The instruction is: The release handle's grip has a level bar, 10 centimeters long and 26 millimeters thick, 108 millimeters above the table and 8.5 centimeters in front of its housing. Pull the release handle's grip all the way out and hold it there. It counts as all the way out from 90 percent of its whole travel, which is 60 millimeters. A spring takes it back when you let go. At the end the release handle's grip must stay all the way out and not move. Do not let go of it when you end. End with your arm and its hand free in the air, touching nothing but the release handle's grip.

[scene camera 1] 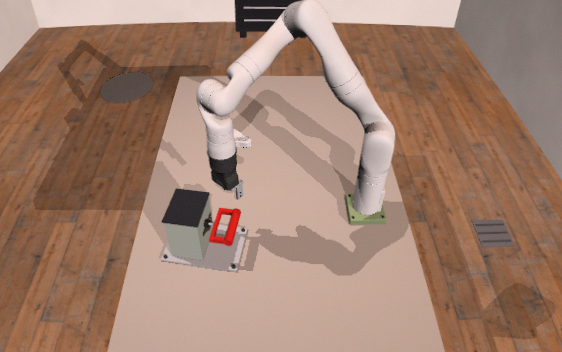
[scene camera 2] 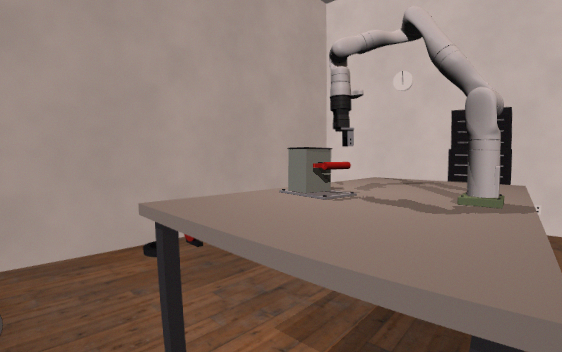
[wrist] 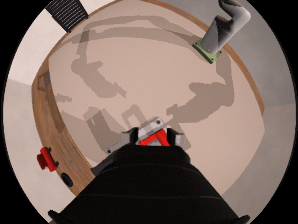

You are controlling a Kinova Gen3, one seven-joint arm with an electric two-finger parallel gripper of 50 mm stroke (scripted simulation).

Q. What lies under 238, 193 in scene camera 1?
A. My gripper.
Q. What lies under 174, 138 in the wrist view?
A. My gripper.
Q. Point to a grey baseplate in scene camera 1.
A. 218, 256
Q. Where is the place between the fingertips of my gripper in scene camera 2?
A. At 347, 146
